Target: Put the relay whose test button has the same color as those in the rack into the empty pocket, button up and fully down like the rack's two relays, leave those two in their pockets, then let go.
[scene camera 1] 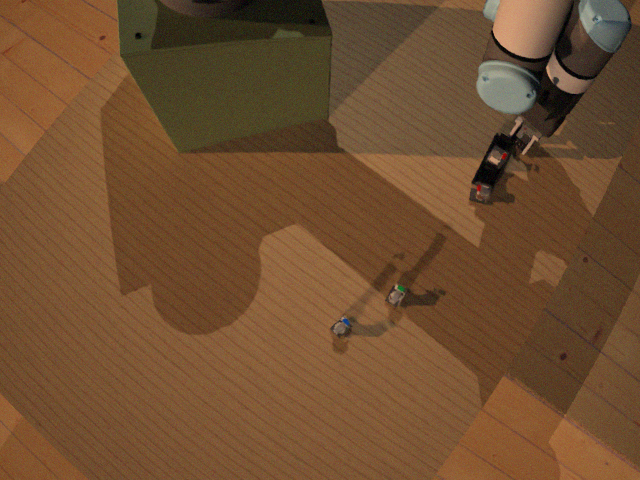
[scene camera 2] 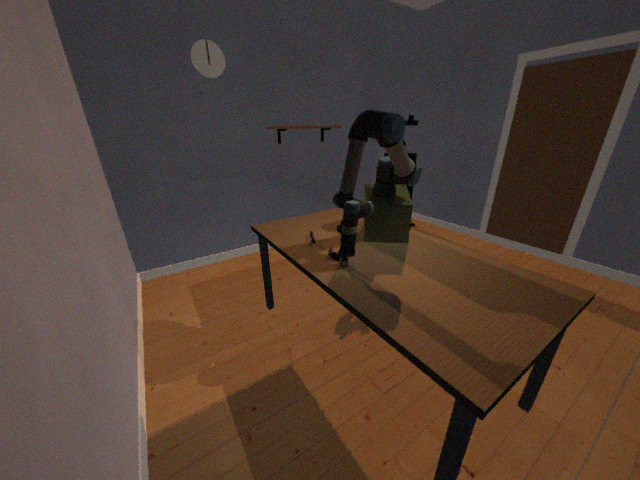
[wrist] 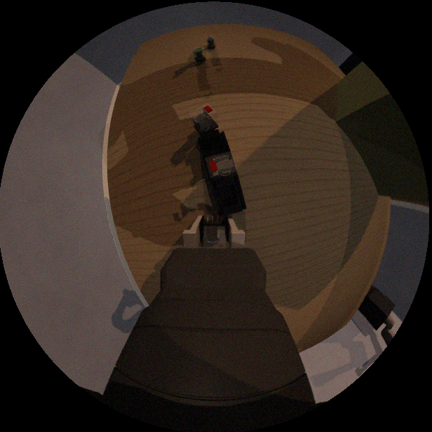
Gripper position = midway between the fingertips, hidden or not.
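A black rack (scene camera 1: 487, 173) stands in the scene and appears in the wrist view too (wrist: 227, 191), while the gripper (wrist: 214, 223) is visible as well.
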